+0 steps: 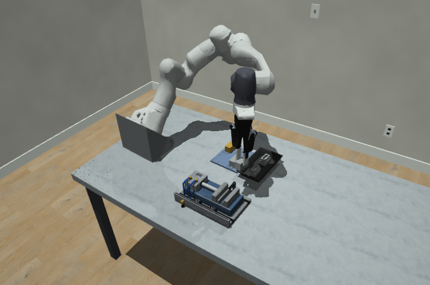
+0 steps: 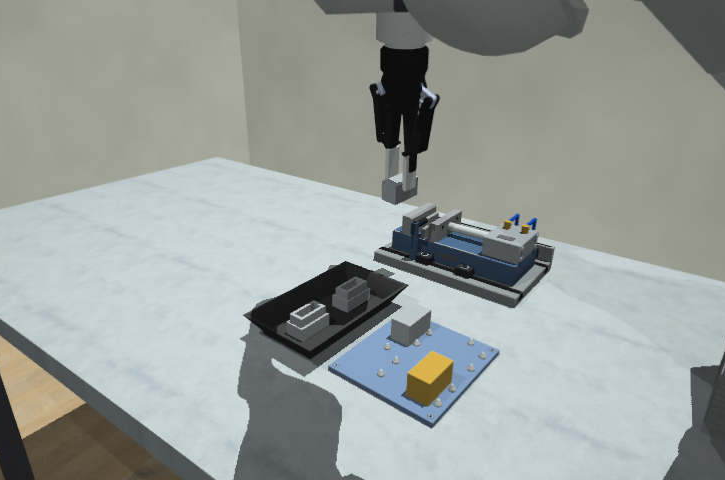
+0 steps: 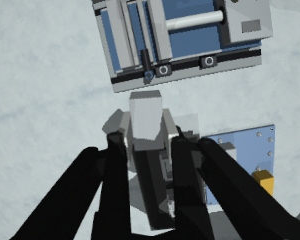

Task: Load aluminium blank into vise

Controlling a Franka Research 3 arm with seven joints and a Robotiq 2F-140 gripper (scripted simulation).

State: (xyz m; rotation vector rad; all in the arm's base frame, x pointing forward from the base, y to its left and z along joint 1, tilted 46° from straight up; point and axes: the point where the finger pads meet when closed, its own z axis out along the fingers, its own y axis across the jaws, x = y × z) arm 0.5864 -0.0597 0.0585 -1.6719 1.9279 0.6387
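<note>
The fixed jaw is 3 cm ahead of my hand, 12 cm to the right of it and 14 cm below it. Also, from my hand: brass blank (22 cm behind, 24 cm to the left, 19 cm below).
</note>
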